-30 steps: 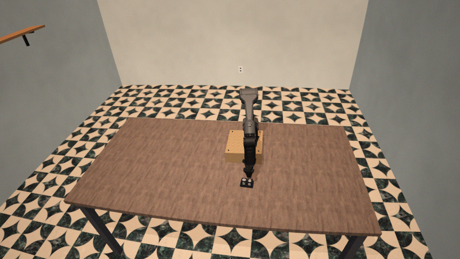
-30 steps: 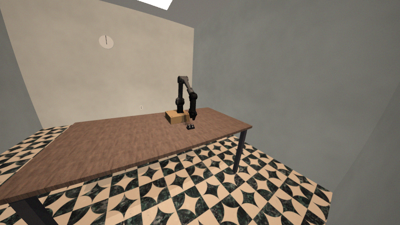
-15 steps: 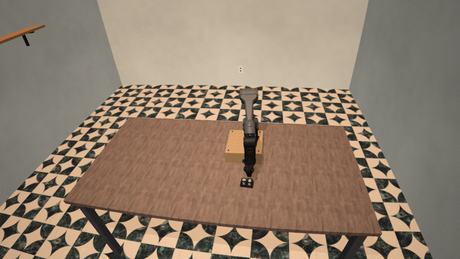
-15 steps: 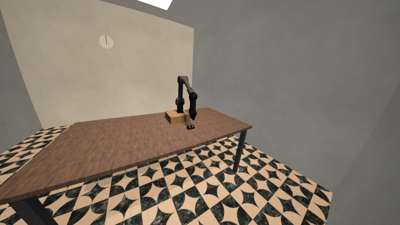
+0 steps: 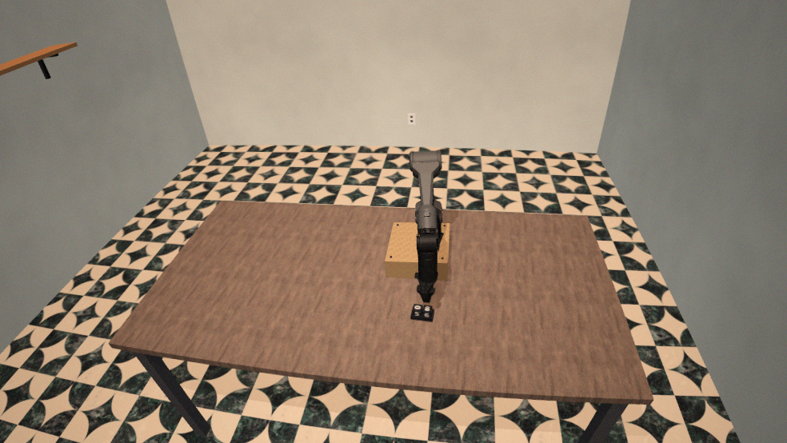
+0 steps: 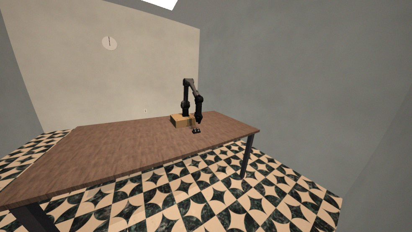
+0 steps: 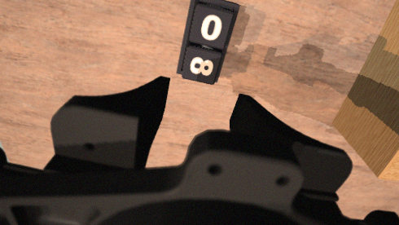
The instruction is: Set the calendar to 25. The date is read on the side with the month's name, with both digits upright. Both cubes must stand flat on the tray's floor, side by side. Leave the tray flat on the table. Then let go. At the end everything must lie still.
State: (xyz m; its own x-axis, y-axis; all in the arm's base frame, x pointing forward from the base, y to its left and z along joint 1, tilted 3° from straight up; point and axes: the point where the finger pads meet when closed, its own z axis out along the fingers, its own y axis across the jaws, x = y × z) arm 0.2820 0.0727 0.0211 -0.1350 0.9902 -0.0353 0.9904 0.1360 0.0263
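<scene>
My hand is 8 cm above the dark cube and 3 cm to the left of it. The rest, counted from my hand: tray 10 cm below, 2 cm to the right.
</scene>
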